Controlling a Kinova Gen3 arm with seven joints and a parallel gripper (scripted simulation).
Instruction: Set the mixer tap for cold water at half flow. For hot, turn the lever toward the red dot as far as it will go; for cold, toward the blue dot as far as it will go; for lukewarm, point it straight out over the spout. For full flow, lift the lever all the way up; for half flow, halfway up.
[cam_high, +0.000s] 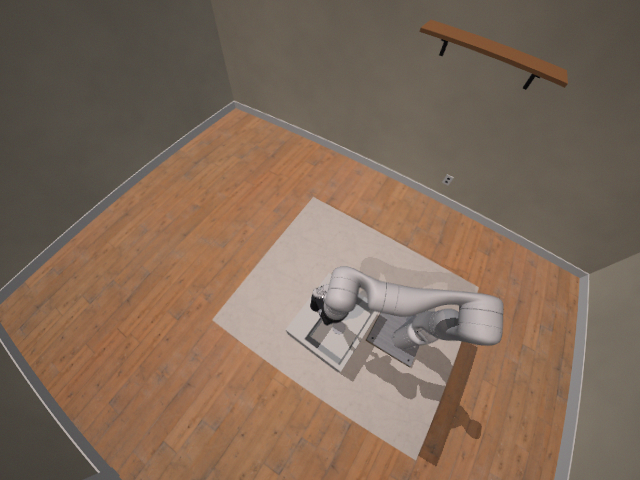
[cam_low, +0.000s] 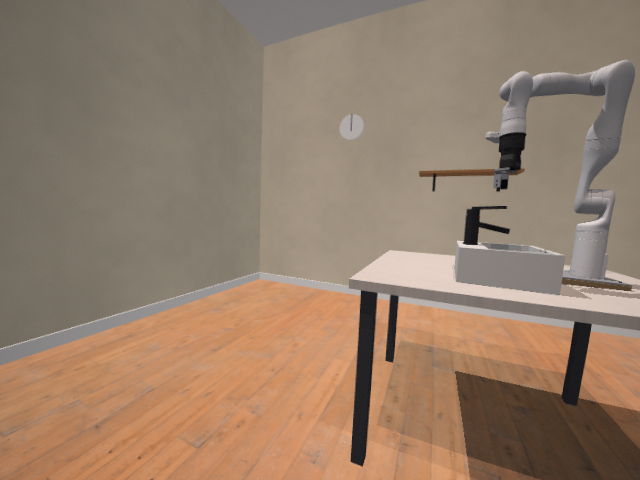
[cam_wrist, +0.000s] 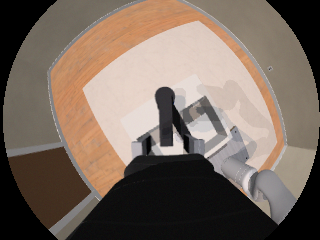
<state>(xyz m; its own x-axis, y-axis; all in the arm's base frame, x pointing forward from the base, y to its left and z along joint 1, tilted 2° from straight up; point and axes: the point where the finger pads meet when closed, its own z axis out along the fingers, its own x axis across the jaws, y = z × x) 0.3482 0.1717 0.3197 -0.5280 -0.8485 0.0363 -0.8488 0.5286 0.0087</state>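
The lever is 30 mm ahead of my hand, 20 mm to the right of it and 90 mm below it. From my hand the other things lie so: white sink basin 40 mm behind, 40 mm to the right, 320 mm below.
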